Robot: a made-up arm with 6 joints.
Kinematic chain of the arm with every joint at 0, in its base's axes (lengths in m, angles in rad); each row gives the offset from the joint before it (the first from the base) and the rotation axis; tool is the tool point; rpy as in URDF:
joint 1: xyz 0 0 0.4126 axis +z
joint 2: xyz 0 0 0 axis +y
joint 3: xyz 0.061 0 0.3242 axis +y
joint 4: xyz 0.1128 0 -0.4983 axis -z
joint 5: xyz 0 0 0 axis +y
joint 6: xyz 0.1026 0 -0.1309 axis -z
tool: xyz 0 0 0 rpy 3.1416 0 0
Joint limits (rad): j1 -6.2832..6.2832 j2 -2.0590..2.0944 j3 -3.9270..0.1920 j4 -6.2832..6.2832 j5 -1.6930..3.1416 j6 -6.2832..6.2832
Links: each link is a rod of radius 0.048 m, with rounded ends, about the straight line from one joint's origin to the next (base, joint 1, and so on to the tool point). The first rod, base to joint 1, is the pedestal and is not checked.
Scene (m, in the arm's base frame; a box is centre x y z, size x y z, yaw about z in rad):
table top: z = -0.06
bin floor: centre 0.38 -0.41 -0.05 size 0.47 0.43 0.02 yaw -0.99
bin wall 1: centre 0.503 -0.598 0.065 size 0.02 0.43 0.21 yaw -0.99
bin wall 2: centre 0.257 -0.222 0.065 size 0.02 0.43 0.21 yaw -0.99
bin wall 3: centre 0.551 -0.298 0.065 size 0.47 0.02 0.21 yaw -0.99
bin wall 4: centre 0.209 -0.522 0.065 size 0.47 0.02 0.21 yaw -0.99
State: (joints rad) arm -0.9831 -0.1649 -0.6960 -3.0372 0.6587 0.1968
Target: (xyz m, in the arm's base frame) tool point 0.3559 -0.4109 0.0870
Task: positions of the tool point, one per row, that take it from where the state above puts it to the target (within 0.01 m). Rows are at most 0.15 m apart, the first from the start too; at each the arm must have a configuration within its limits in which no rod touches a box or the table.
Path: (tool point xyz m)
1: 0.3468 -0.4758 0.2933
2: 0.3583 -0.4505 0.1898
3: 0.3559 -0.4109 0.0870

